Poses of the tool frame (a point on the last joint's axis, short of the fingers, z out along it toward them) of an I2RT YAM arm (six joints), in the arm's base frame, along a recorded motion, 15 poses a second.
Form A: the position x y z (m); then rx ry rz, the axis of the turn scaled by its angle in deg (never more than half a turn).
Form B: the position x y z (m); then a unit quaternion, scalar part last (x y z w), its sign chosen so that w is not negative. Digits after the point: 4 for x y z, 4 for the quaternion.
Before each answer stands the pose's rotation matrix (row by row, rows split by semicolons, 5 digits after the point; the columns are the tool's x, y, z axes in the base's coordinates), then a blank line. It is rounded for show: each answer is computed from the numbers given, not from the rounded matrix.
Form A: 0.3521, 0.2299, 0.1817, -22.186, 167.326, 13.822
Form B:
-0.94876 -0.27171 0.16130; -0.24156 0.95276 0.18409; -0.20370 0.13569 -0.96958

0.3521, 0.2299, 0.1817, -0.1304, 0.9838, 0.0813, 0.0928
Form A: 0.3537, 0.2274, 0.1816, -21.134, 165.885, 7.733
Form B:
-0.94444 -0.25726 0.20456; -0.23711 0.96429 0.11798; -0.22761 0.06292 -0.97172

0.3537, 0.2274, 0.1816, -0.1255, 0.9849, 0.0459, 0.1097
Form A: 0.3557, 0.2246, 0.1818, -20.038, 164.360, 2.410
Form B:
-0.93973 -0.24005 0.24346; -0.23281 0.97076 0.05854; -0.25039 -0.00167 -0.96814

0.3557, 0.2246, 0.1818, -0.1201, 0.9847, 0.0144, 0.1254
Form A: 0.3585, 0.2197, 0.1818, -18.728, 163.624, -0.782
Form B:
-0.93913 -0.22069 0.26332; -0.22320 0.97455 0.02075; -0.26120 -0.03928 -0.96449

0.3585, 0.2197, 0.1818, -0.1127, 0.9847, -0.0047, 0.1332
